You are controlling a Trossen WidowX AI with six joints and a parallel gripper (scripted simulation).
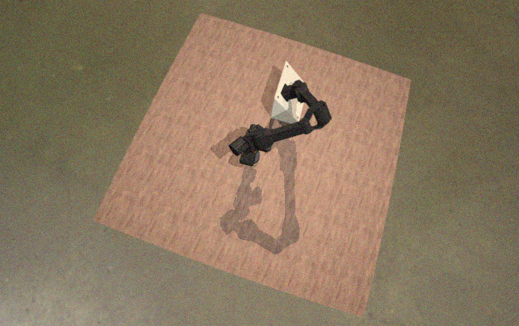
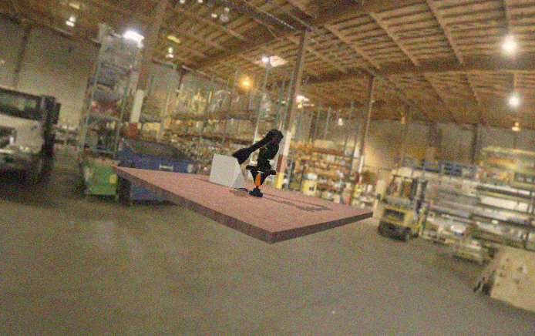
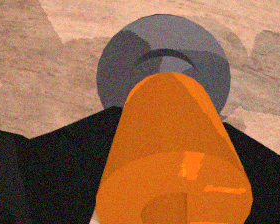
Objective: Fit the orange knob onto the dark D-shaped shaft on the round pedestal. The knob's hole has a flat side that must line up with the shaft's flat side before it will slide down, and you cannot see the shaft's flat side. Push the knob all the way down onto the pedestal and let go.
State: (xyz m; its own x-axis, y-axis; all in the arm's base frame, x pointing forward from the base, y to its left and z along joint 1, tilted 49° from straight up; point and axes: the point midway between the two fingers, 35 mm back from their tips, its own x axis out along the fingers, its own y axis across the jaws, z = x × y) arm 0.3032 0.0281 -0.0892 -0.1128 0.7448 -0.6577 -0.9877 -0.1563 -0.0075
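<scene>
The orange knob lies 2 cm above my gripper tip. Also, from my gripper tip: dark D-shaped shaft 4 cm below.
</scene>
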